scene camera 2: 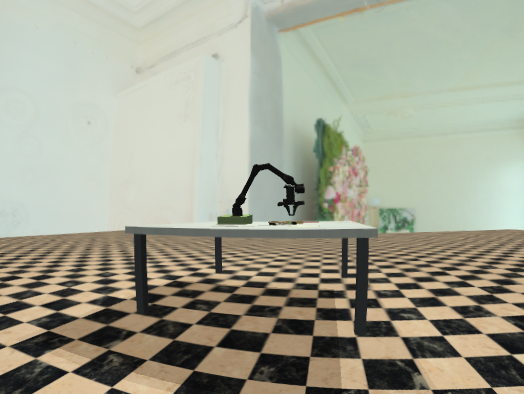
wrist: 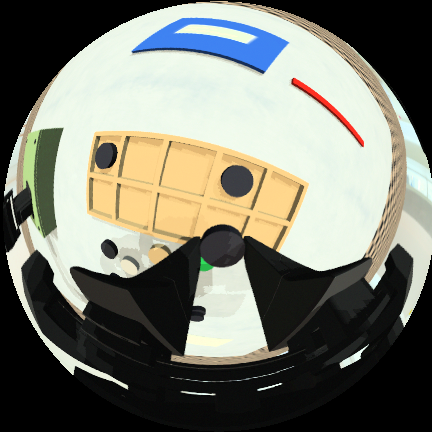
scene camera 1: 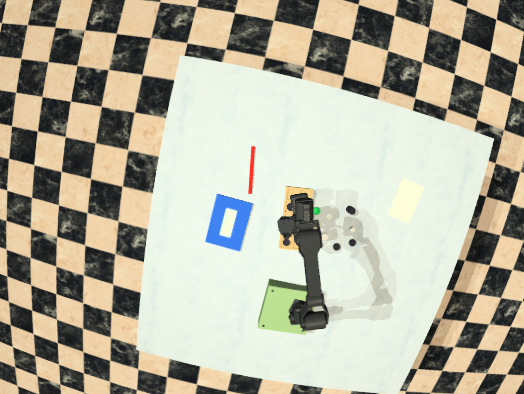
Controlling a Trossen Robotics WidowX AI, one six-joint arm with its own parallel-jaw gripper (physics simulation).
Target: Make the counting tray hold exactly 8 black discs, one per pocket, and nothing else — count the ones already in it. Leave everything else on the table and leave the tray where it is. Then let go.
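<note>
The tan counting tray (scene camera 1: 296, 188) (wrist: 185, 167) lies flat, with two rows of pockets. In its far row in the wrist view, one black disc (wrist: 106, 155) (scene camera 1: 286, 241) sits in the left end pocket and another black disc (wrist: 237, 181) sits in the fourth pocket from the left. My gripper (wrist: 221, 241) (scene camera 2: 291, 214) is shut on a black disc (wrist: 222, 241) and holds it above the tray. In the wrist view the held disc overlaps the near edge below the fourth column. Loose black discs (scene camera 1: 350, 210) (scene camera 1: 352, 242) (scene camera 1: 336, 246) lie beside the tray. The arm hides part of the tray in the top view.
A green disc (scene camera 1: 316, 211) (wrist: 205, 265) lies close by the tray. A tan disc (wrist: 160, 252) and a whitish disc (wrist: 130, 264) lie near it. A blue frame (scene camera 1: 212, 221) (wrist: 275, 52), red strip (scene camera 1: 252, 170) (wrist: 329, 106) and pale yellow sheet (scene camera 1: 406, 200) lie farther out.
</note>
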